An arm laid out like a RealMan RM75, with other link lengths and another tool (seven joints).
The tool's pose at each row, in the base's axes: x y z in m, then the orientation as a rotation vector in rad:
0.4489, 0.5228, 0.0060, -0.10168, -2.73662, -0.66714
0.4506, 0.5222, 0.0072, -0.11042, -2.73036, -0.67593
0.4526, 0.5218, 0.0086, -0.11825, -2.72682, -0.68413
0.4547, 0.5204, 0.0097, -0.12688, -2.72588, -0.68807
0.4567, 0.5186, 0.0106, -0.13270, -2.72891, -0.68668
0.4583, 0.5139, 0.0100, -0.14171, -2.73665, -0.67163
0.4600, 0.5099, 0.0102, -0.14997, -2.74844, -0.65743
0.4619, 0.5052, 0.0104, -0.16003, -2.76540, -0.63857
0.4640, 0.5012, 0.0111, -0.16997, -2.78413, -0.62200
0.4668, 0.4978, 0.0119, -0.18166, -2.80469, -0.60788
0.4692, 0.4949, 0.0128, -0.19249, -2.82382, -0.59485
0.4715, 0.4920, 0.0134, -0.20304, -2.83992, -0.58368
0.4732, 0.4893, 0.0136, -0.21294, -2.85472, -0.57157
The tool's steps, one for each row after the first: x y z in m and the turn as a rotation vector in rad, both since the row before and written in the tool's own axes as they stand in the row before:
-0.0012, 0.0002, -0.0018, -0.00780, 0.00264, 0.00580
-0.0014, 0.0006, -0.0019, -0.00694, 0.00030, 0.00466
-0.0016, -0.0004, -0.0022, -0.00380, -0.00159, 0.00527
-0.0016, -0.0009, -0.0022, 0.00066, -0.00383, 0.00334
-0.0018, -0.0041, -0.0022, 0.01017, -0.00659, 0.00654
-0.0016, -0.0032, -0.0025, 0.01013, -0.01051, 0.00489
-0.0019, -0.0038, -0.0028, 0.01361, -0.01515, 0.00550
-0.0019, -0.0029, -0.0029, 0.01214, -0.01731, 0.00456
-0.0026, -0.0023, -0.0029, 0.01035, -0.01990, 0.00483
-0.0022, -0.0018, -0.0026, 0.00945, -0.01862, 0.00435
-0.0023, -0.0020, -0.0022, 0.00788, -0.01601, 0.00454
-0.0018, -0.0021, -0.0016, 0.00840, -0.01458, 0.00445

